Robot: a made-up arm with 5 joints. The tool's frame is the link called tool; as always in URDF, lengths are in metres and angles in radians. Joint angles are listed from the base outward.
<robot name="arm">
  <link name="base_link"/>
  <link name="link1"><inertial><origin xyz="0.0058 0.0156 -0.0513"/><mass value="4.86"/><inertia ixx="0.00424" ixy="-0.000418" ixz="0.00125" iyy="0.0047" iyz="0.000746" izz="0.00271"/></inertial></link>
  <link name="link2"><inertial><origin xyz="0.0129 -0.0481 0.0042"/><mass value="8.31"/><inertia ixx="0.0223" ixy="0.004" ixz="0" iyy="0.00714" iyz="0" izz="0.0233"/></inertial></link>
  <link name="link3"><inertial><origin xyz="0.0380 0.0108 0.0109"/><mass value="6.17"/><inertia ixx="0.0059" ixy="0.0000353" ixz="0" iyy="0.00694" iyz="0" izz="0.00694"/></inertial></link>
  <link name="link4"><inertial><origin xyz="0.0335 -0.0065 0.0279"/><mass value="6.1"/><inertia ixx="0.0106" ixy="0" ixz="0.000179" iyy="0.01" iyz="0" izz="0.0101"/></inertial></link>
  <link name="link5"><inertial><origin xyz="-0.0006 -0.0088 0.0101"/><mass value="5.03"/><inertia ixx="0.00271" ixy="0" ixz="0" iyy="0.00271" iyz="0" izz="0.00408"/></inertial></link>
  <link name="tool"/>
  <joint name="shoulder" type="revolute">
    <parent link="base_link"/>
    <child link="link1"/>
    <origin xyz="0.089 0 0.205" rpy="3.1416 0 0"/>
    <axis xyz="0 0 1"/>
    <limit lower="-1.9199" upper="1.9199"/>
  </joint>
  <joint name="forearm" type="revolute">
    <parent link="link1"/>
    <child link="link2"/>
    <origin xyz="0.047 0.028 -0.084" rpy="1.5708 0 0"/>
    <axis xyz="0 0 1"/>
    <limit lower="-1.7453" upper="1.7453"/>
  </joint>
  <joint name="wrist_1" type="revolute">
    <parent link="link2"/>
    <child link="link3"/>
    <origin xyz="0.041 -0.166 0"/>
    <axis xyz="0 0 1"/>
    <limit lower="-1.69" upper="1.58"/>
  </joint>
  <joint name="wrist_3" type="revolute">
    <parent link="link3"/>
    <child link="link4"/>
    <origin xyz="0.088 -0.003 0"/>
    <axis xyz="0 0 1"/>
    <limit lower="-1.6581" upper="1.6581"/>
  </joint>
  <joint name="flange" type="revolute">
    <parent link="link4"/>
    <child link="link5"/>
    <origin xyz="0.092 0 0.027" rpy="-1.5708 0 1.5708"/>
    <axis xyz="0 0 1"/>
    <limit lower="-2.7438" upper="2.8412"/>
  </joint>
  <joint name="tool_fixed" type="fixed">
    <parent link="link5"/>
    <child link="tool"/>
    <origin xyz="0 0 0" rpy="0 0 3.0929"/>
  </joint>
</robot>
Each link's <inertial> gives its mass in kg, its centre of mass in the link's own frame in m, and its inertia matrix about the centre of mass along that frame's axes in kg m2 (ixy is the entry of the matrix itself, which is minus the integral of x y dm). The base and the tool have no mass. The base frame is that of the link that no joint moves.
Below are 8 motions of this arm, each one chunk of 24 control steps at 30 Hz.
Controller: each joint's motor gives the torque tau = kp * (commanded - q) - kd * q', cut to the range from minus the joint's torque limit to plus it. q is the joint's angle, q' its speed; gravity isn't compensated. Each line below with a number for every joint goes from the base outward.
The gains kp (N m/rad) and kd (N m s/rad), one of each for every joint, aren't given. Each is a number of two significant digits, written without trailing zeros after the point. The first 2 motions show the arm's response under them.
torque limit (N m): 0.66 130 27 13 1.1
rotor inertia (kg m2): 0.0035 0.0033 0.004 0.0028 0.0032
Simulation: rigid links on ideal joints. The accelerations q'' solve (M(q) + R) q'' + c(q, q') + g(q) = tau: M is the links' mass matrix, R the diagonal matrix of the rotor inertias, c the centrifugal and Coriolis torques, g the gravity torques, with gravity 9.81 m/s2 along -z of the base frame. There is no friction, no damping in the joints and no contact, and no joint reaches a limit. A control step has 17 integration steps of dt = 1/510 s. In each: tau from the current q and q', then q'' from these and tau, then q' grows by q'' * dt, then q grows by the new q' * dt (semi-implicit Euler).
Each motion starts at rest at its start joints. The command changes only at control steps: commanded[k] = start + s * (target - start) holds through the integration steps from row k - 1 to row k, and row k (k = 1, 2, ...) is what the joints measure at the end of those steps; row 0 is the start. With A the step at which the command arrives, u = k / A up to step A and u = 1 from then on. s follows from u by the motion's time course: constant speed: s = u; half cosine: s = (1 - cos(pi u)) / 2; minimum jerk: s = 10 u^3 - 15 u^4 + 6 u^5; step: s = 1 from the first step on.
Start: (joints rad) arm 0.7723 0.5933 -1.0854 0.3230 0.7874
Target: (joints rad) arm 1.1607 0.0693 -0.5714 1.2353 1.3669
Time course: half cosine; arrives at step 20
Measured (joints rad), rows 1 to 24:
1: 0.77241 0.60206 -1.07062 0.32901 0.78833
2: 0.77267 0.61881 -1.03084 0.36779 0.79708
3: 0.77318 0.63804 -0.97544 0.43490 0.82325
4: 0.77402 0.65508 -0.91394 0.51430 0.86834
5: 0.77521 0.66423 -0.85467 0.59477 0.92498
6: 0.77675 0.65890 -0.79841 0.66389 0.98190
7: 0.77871 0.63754 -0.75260 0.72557 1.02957
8: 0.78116 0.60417 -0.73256 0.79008 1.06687
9: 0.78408 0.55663 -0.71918 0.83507 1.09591
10: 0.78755 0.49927 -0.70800 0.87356 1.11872
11: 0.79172 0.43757 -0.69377 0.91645 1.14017
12: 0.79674 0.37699 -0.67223 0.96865 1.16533
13: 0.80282 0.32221 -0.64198 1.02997 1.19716
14: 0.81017 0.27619 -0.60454 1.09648 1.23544
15: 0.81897 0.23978 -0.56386 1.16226 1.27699
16: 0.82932 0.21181 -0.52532 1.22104 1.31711
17: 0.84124 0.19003 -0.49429 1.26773 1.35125
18: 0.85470 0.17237 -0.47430 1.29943 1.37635
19: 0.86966 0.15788 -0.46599 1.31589 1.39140
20: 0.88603 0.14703 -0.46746 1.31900 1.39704
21: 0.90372 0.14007 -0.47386 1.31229 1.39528
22: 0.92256 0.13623 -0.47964 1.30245 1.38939
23: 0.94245 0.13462 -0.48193 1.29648 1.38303
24: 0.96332 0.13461 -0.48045 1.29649 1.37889
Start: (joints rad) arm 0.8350 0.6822 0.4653 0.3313 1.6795
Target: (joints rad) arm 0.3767 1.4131 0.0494 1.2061 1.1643
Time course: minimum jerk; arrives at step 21
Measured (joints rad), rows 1 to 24:
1: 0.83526 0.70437 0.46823 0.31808 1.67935
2: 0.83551 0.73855 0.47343 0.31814 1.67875
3: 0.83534 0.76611 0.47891 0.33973 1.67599
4: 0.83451 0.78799 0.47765 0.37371 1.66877
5: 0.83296 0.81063 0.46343 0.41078 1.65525
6: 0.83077 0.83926 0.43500 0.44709 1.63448
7: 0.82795 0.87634 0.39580 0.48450 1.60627
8: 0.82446 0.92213 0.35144 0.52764 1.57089
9: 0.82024 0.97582 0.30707 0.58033 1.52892
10: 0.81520 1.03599 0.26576 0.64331 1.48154
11: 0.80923 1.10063 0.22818 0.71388 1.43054
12: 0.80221 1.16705 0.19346 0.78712 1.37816
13: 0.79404 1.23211 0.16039 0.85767 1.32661
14: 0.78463 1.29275 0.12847 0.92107 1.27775
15: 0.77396 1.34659 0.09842 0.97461 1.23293
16: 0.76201 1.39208 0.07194 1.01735 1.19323
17: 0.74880 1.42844 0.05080 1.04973 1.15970
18: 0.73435 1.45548 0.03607 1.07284 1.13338
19: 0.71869 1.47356 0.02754 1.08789 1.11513
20: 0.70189 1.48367 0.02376 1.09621 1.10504
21: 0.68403 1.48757 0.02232 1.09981 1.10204
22: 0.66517 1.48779 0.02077 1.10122 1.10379
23: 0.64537 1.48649 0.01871 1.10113 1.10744
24: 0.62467 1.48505 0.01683 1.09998 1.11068
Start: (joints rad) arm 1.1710 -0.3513 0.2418 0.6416 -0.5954
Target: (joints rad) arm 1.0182 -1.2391 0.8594 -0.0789 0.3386
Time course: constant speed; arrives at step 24
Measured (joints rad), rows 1 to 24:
1: 1.17029 -0.36023 0.29449 0.61664 -0.58955
2: 1.16916 -0.37500 0.37221 0.63696 -0.55967
3: 1.16723 -0.39643 0.44925 0.67083 -0.49445
4: 1.16361 -0.42644 0.50710 0.68779 -0.40388
5: 1.15757 -0.46440 0.53746 0.67381 -0.31009
6: 1.14932 -0.50647 0.54546 0.62926 -0.23528
7: 1.13979 -0.54945 0.54396 0.56792 -0.19168
8: 1.12999 -0.59268 0.54562 0.50781 -0.17571
9: 1.12071 -0.63616 0.55842 0.46083 -0.17161
10: 1.11254 -0.67904 0.58408 0.42986 -0.16131
11: 1.10570 -0.72015 0.61932 0.41122 -0.13328
12: 1.09997 -0.75929 0.65853 0.39833 -0.08587
13: 1.09479 -0.79730 0.69634 0.38465 -0.02534
14: 1.08958 -0.83533 0.72918 0.36545 0.03851
15: 1.08405 -0.87401 0.75603 0.33883 0.09679
16: 1.07824 -0.91340 0.77810 0.30568 0.14439
17: 1.07226 -0.95331 0.79783 0.26881 0.18099
18: 1.06624 -0.99350 0.81778 0.23149 0.21010
19: 1.06020 -1.03374 0.83972 0.19619 0.23691
20: 1.05410 -1.07380 0.86432 0.16404 0.26600
21: 1.04793 -1.11351 0.89115 0.13480 0.29990
22: 1.04171 -1.15286 0.91921 0.10733 0.33874
23: 1.03547 -1.19192 0.94731 0.08019 0.38082
24: 1.02924 -1.23083 0.97457 0.05211 0.42366

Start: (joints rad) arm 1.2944 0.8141 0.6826 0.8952 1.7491
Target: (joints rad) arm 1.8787 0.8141 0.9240 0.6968 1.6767
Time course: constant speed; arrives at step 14
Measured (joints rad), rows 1 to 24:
1: 1.29526 0.83552 0.69005 0.85337 1.74834
2: 1.29735 0.86244 0.69309 0.79561 1.74764
3: 1.30038 0.87669 0.69331 0.75451 1.74674
4: 1.30433 0.88062 0.70096 0.72983 1.74462
5: 1.30929 0.88018 0.71868 0.71812 1.74063
6: 1.31540 0.87895 0.74297 0.71455 1.73471
7: 1.32281 0.87796 0.76828 0.71294 1.72742
8: 1.33159 0.87708 0.79017 0.70778 1.71962
9: 1.34176 0.87621 0.80697 0.69620 1.71217
10: 1.35328 0.87546 0.81969 0.67869 1.70557
11: 1.36610 0.87491 0.83079 0.65816 1.69989
12: 1.38020 0.87453 0.84272 0.63809 1.69486
13: 1.39563 0.87420 0.85695 0.62079 1.69006
14: 1.41243 0.87385 0.87360 0.60676 1.68512
15: 1.43071 0.87366 0.88206 0.61074 1.68087
16: 1.45041 0.87325 0.88508 0.61639 1.67816
17: 1.47144 0.87288 0.88450 0.61697 1.67708
18: 1.49372 0.87273 0.88145 0.61355 1.67718
19: 1.51719 0.87276 0.87774 0.60868 1.67790
20: 1.54182 0.87289 0.87506 0.60477 1.67877
21: 1.56764 0.87302 0.87423 0.60318 1.67949
22: 1.59470 0.87310 0.87509 0.60395 1.67993
23: 1.62305 0.87312 0.87683 0.60614 1.68007
24: 1.65272 0.87308 0.87845 0.60844 1.67998

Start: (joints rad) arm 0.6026 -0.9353 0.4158 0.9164 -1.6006
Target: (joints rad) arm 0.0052 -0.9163 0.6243 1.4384 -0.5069
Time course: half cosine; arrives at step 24
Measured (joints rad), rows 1 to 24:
1: 0.60130 -0.94272 0.44883 0.92592 -1.60030
2: 0.59988 -0.94771 0.49962 0.98507 -1.59716
3: 0.59660 -0.94692 0.54896 1.05205 -1.58984
4: 0.58916 -0.94486 0.58015 1.10119 -1.57509
5: 0.57690 -0.94452 0.58674 1.12410 -1.54849
6: 0.56010 -0.94509 0.57621 1.12485 -1.50759
7: 0.53894 -0.94527 0.56208 1.11786 -1.45362
8: 0.51333 -0.94490 0.55569 1.11910 -1.39037
9: 0.48341 -0.94406 0.56248 1.13720 -1.32152
10: 0.44964 -0.94266 0.58146 1.17147 -1.24893
11: 0.41270 -0.94091 0.60675 1.21511 -1.17281
12: 0.37343 -0.93951 0.63088 1.25962 -1.09309
13: 0.33290 -0.93885 0.64862 1.29827 -1.01092
14: 0.29230 -0.93862 0.65920 1.32826 -0.92920
15: 0.25253 -0.93823 0.66550 1.35119 -0.85171
16: 0.21420 -0.93744 0.67133 1.37122 -0.78126
17: 0.17777 -0.93642 0.67916 1.39195 -0.71844
18: 0.14367 -0.93552 0.68921 1.41451 -0.66204
19: 0.11236 -0.93498 0.69997 1.43745 -0.61059
20: 0.08429 -0.93481 0.70936 1.45811 -0.56382
21: 0.05995 -0.93486 0.71600 1.47420 -0.52298
22: 0.03974 -0.93491 0.71964 1.48470 -0.49021
23: 0.02404 -0.93485 0.72089 1.48995 -0.46740
24: 0.01309 -0.93472 0.72058 1.49100 -0.45539

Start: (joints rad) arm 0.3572 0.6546 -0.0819 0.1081 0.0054
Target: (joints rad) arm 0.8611 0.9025 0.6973 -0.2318 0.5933
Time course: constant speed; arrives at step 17
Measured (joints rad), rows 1 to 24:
1: 0.35761 0.67191 -0.04969 0.06888 0.00661
2: 0.35880 0.70728 0.01076 0.05689 0.01657
3: 0.36078 0.74995 0.08969 0.07547 0.05243
4: 0.36357 0.79372 0.17232 0.10320 0.11882
5: 0.36705 0.83100 0.24535 0.12191 0.20405
6: 0.37111 0.85631 0.30026 0.12045 0.28801
7: 0.37568 0.86969 0.33513 0.09471 0.35199
8: 0.38078 0.87532 0.35517 0.04877 0.38623
9: 0.38647 0.87783 0.37032 -0.00617 0.39299
10: 0.39285 0.88054 0.39068 -0.05715 0.38449
11: 0.40005 0.88592 0.42220 -0.09541 0.37689
12: 0.40822 0.89578 0.46518 -0.11889 0.38348
13: 0.41753 0.91043 0.51587 -0.13103 0.41014
14: 0.42809 0.92817 0.56906 -0.13819 0.45450
15: 0.43996 0.94629 0.62005 -0.14696 0.50837
16: 0.45313 0.96256 0.66577 -0.16212 0.56187
17: 0.46760 0.97627 0.70542 -0.18538 0.60727
18: 0.48332 0.98427 0.71898 -0.18004 0.63865
19: 0.49996 0.98724 0.71702 -0.18106 0.65312
20: 0.51730 0.98661 0.70607 -0.19356 0.65009
21: 0.53520 0.98403 0.69236 -0.21094 0.63368
22: 0.55365 0.98086 0.68176 -0.22569 0.61148
23: 0.57276 0.97822 0.67756 -0.23300 0.59179
24: 0.59272 0.97696 0.67970 -0.23201 0.58069

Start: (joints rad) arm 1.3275 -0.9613 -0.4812 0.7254 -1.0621
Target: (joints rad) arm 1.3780 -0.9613 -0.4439 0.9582 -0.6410
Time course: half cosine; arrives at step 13
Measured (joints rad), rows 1 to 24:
1: 1.32486 -0.97645 -0.46021 0.75434 -1.05779
2: 1.32489 -0.99390 -0.44113 0.81311 -1.03951
3: 1.32824 -1.00291 -0.42953 0.85472 -1.00489
4: 1.33270 -1.00486 -0.42478 0.87805 -0.95940
5: 1.33712 -1.00399 -0.42337 0.89499 -0.90941
6: 1.34152 -1.00317 -0.42183 0.91494 -0.85822
7: 1.34629 -1.00307 -0.41825 0.94097 -0.80596
8: 1.35166 -1.00315 -0.41235 0.97147 -0.75193
9: 1.35742 -1.00270 -0.40483 1.00303 -0.69662
10: 1.36316 -1.00146 -0.39685 1.03224 -0.64252
11: 1.36834 -0.99963 -0.38961 1.05638 -0.59359
12: 1.37255 -0.99765 -0.38411 1.07349 -0.55415
13: 1.37552 -0.99597 -0.38103 1.08235 -0.52791
14: 1.37724 -0.99491 -0.38081 1.08378 -0.51629
15: 1.37798 -0.99468 -0.38311 1.08063 -0.51707
16: 1.37815 -0.99539 -0.38664 1.07583 -0.52540
17: 1.37808 -0.99678 -0.39011 1.07146 -0.53605
18: 1.37799 -0.99838 -0.39266 1.06857 -0.54510
19: 1.37797 -0.99974 -0.39395 1.06732 -0.55058
20: 1.37802 -1.00055 -0.39406 1.06742 -0.55234
21: 1.37808 -1.00073 -0.39331 1.06836 -0.55132
22: 1.37814 -1.00041 -0.39212 1.06968 -0.54888
23: 1.37815 -0.99979 -0.39088 1.07097 -0.54619
24: 1.37812 -0.99911 -0.38989 1.07198 -0.54401

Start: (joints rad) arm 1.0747 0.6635 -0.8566 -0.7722 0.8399
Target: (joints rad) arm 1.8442 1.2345 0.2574 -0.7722 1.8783
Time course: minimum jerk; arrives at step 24
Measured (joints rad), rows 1 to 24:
1: 1.07485 0.67670 -0.84189 -0.79497 0.83619
2: 1.07506 0.70081 -0.81102 -0.78488 0.83127
3: 1.07529 0.72942 -0.76984 -0.74282 0.84181
4: 1.07569 0.76112 -0.72241 -0.69827 0.87500
5: 1.07638 0.79382 -0.67213 -0.66519 0.92534
6: 1.07742 0.82542 -0.62061 -0.64620 0.98257
7: 1.07885 0.85511 -0.56772 -0.64013 1.03881
8: 1.08069 0.88345 -0.51213 -0.64403 1.09152
9: 1.08294 0.91202 -0.45204 -0.65369 1.14281
10: 1.08558 0.94277 -0.38588 -0.66439 1.19686
11: 1.08860 0.97752 -0.31293 -0.67195 1.25735
12: 1.09202 1.01732 -0.23376 -0.67363 1.32581
13: 1.09591 1.06210 -0.15023 -0.66874 1.40103
14: 1.10038 1.11040 -0.06532 -0.65860 1.47945
15: 1.10560 1.15952 0.01722 -0.64603 1.55633
16: 1.11174 1.20607 0.09331 -0.63449 1.62711
17: 1.11898 1.24685 0.15902 -0.62723 1.68864
18: 1.12745 1.27965 0.21129 -0.62642 1.73964
19: 1.13719 1.30373 0.24860 -0.63258 1.78041
20: 1.14812 1.31960 0.27147 -0.64435 1.81201
21: 1.16009 1.32856 0.28229 -0.65898 1.83554
22: 1.17295 1.33221 0.28452 -0.67336 1.85177
23: 1.18656 1.33218 0.28178 -0.68523 1.86131
24: 1.20080 1.33006 0.27721 -0.69402 1.86519

